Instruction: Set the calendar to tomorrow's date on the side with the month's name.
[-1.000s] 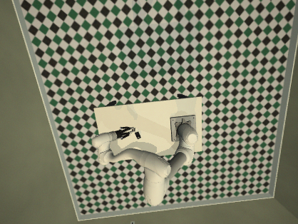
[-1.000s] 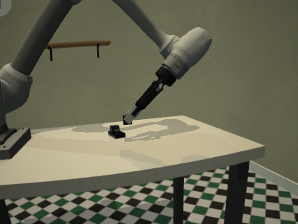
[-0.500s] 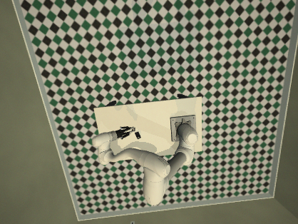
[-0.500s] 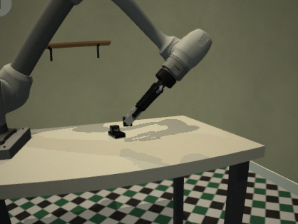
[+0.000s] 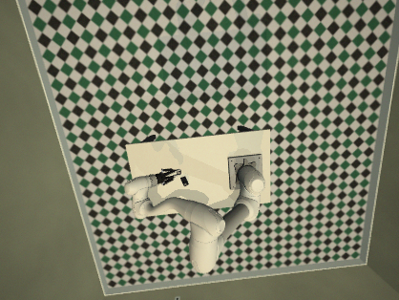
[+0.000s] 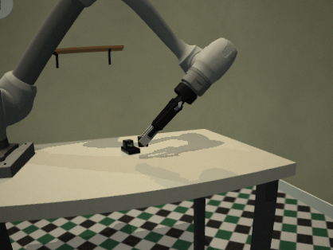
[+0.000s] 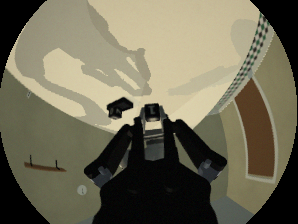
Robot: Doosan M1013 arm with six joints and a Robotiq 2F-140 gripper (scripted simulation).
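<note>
Right now the calendar tray is 5 cm behind my hand, 11 cm to the left of it and 7 cm below it. From my hand the other things lie so: black calendar cube: 2 cm behind, 2 cm below.
</note>
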